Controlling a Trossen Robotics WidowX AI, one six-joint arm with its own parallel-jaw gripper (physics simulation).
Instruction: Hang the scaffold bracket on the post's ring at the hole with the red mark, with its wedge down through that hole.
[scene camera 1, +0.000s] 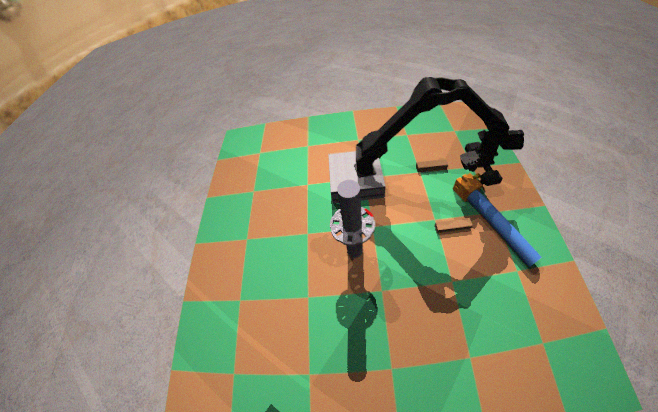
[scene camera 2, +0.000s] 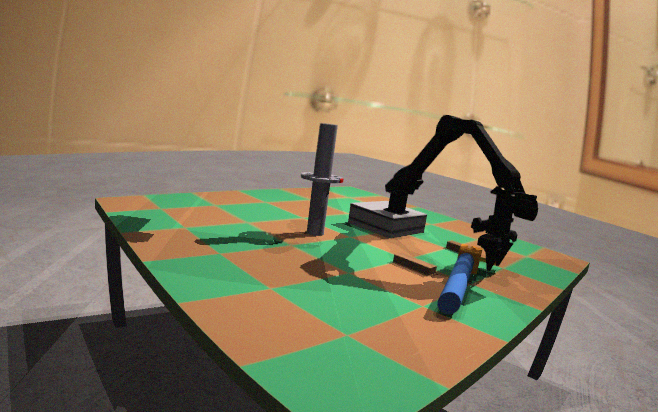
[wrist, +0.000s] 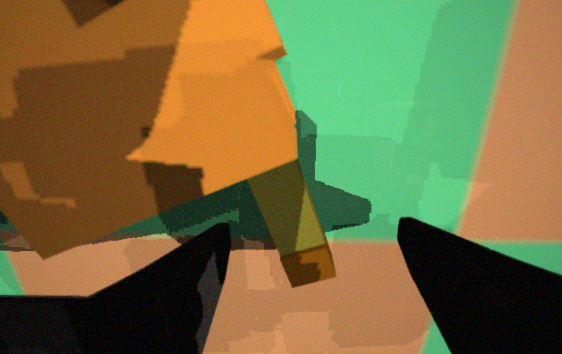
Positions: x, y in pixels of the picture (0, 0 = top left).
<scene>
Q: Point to a dark post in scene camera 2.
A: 327, 132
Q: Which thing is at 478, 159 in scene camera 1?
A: My gripper.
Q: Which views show my gripper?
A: Scene camera 1, scene camera 2 and the wrist view: all of them.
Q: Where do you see a scaffold bracket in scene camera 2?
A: At 449, 302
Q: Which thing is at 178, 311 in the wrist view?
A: My gripper.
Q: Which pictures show the scaffold bracket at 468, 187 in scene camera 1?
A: Scene camera 1, scene camera 2 and the wrist view: all of them.
</scene>
